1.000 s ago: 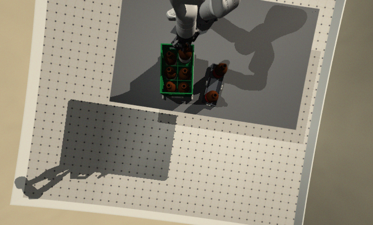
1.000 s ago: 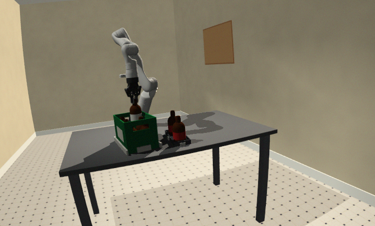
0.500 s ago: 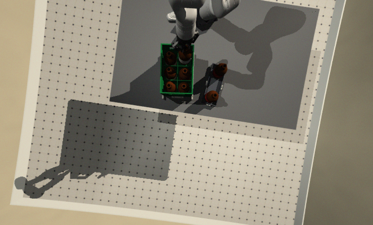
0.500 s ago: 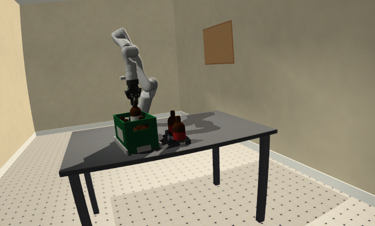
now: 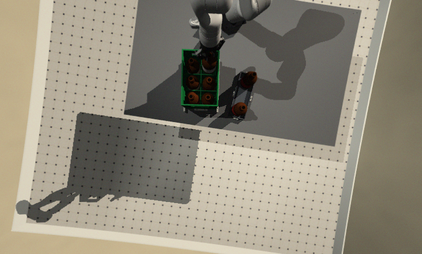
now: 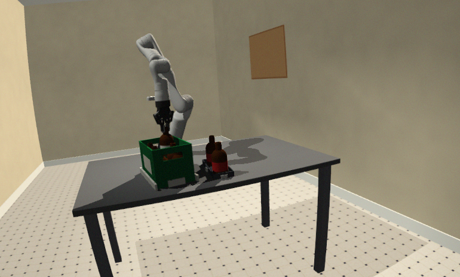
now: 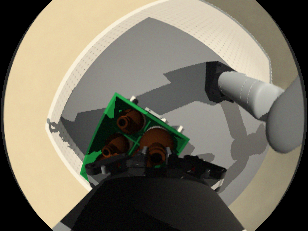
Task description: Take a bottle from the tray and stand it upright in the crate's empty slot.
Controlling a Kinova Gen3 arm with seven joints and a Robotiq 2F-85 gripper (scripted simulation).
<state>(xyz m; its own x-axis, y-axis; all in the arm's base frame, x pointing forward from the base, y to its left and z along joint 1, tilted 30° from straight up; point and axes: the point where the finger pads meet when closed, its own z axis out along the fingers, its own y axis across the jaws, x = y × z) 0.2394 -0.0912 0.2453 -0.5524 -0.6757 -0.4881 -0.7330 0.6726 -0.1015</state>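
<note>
Now: hand 14 cm above the green crate, 10 cm short of it and 1 cm to the left of it. Also, from my hand: dark tray (24 cm to the left, 21 cm below, 5 cm ahead).
</note>
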